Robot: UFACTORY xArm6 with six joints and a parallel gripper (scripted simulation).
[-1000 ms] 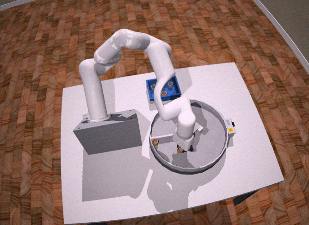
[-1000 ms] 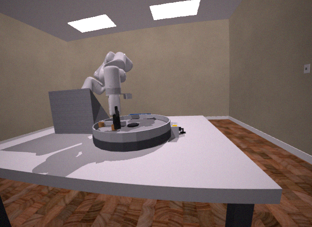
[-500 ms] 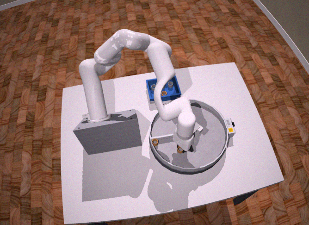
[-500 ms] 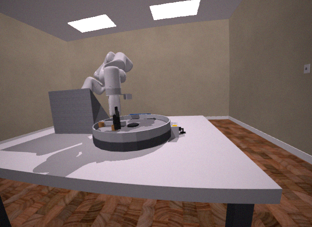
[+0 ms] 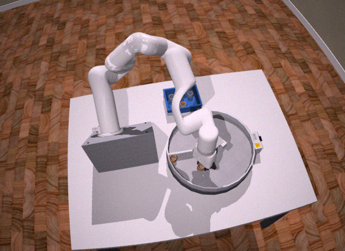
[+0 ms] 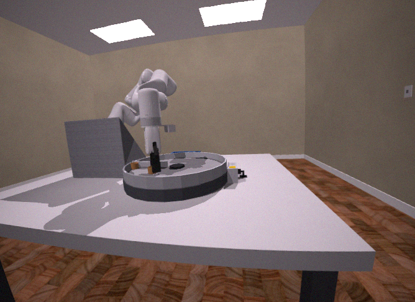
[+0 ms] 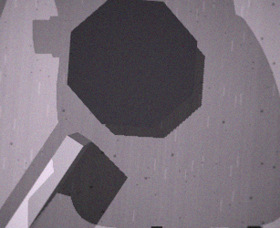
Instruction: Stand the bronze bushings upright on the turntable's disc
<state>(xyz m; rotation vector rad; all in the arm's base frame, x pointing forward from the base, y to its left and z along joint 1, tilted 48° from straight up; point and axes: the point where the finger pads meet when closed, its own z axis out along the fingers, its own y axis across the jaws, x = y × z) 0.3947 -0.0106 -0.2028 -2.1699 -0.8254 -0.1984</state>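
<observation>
My hand is 41 cm to the right of the blue crate, 6 cm above it and 5 cm past it. Round my hand: turntable disc 8 cm to the left, 5 cm ahead, 3 cm below.
</observation>
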